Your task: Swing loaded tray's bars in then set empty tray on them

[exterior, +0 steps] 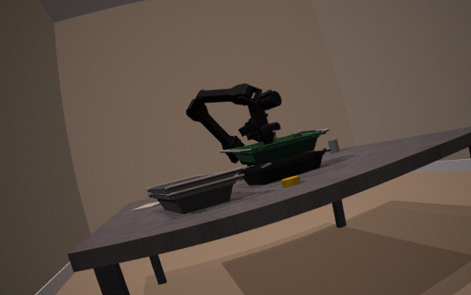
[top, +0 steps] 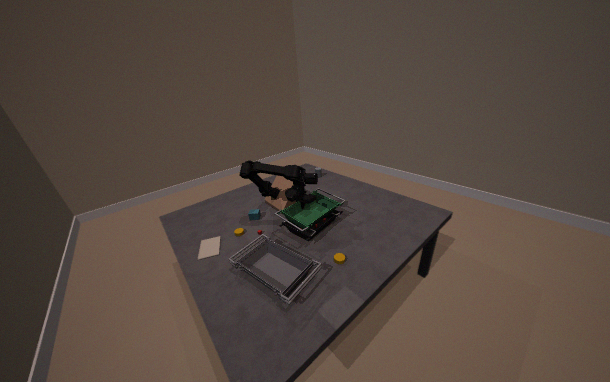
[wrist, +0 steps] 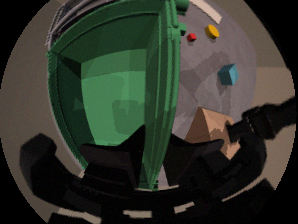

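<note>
Right now my gripper tip is 8 cm short of the green tray, 3 cm below it and 1 cm to the right of it. From my gripper tip the other things lie so: pale card (49 cm to the right, 17 cm behind, 9 cm below); teal cube (25 cm behind, 18 cm to the right, 7 cm below); grey cylinder (52 cm to the left, 42 cm behind, 6 cm below).
</note>
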